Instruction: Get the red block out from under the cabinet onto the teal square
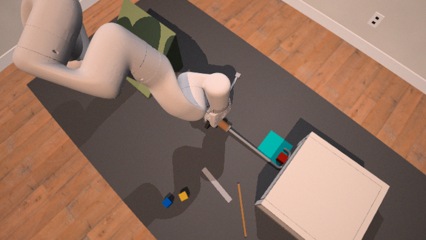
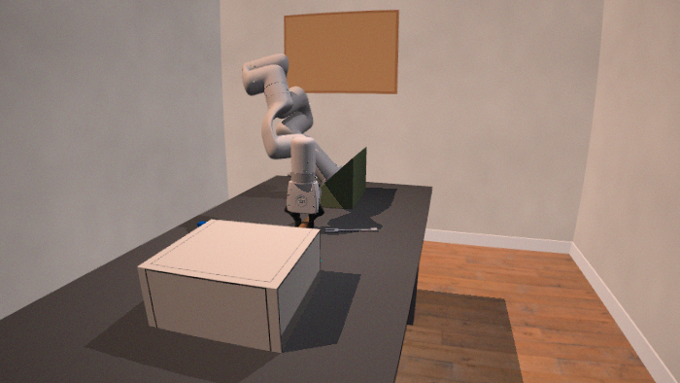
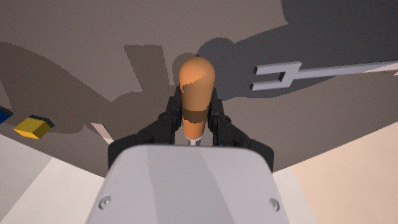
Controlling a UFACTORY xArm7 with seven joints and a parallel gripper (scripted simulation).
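Right now my hand is 6 cm past the grey forked tool, 15 cm to the right of it and 2 cm above it. The rest, counted from my hand: flat grey strip 16 cm ahead, 18 cm to the right, 2 cm below; teal square 23 cm ahead, 7 cm to the left, 2 cm below; hook tool 13 cm ahead, 4 cm to the left, 1 cm below.
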